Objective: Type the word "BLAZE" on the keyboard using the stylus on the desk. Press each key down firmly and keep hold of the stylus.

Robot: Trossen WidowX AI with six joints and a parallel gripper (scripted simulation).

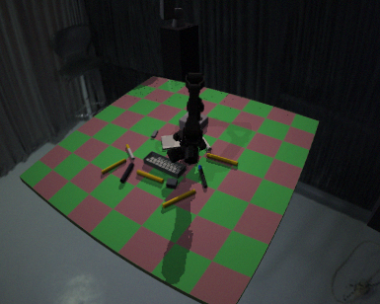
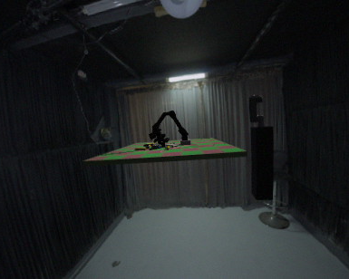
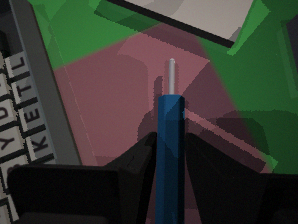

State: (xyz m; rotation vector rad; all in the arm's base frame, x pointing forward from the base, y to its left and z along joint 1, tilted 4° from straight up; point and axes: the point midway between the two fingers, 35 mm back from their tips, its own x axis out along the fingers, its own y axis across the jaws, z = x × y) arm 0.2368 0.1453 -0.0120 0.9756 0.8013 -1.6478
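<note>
My gripper tip is now 170 mm short of the grey block, 90 mm to the right of it and 10 mm below it. Also, from my gripper tip: white notepad (130 mm to the right, 50 mm behind); blue stylus (10 mm to the right); stylus tip (50 mm to the right, 10 mm behind).
</note>
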